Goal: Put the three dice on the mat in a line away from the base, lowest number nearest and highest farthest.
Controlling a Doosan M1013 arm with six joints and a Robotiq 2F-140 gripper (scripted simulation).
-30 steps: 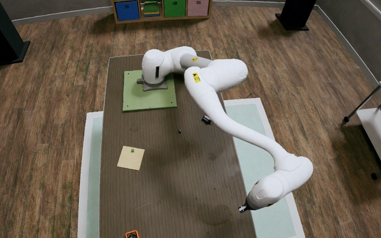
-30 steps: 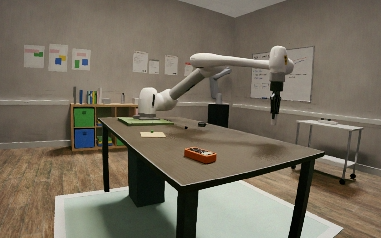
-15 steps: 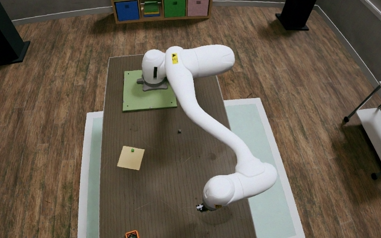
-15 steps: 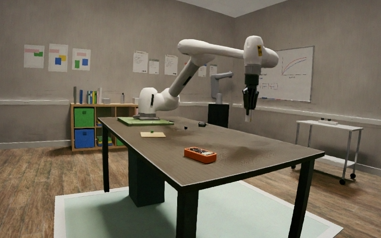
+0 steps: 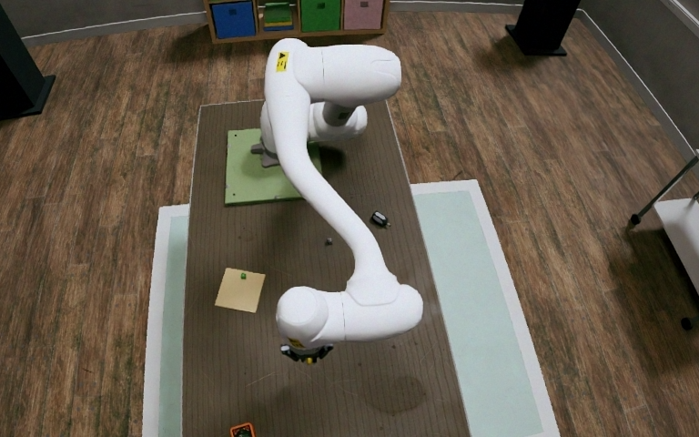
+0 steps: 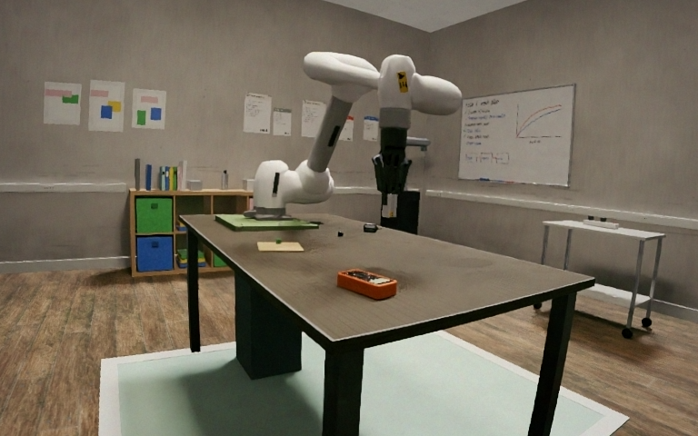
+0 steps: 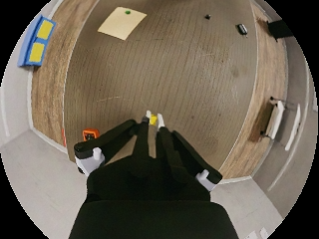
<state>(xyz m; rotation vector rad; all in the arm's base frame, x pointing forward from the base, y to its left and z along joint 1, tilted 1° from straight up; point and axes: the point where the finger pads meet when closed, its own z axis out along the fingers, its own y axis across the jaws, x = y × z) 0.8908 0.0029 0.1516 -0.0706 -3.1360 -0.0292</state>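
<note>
The mat lies 30 cm behind my hand, 20 cm to the right of it and 16 cm below it. From my hand the other things lie so: small dark die 45 cm behind, 16 cm below, 12 cm to the left; then yellow die 2 cm below; then green die 35 cm behind, 19 cm to the right, 15 cm below.
</note>
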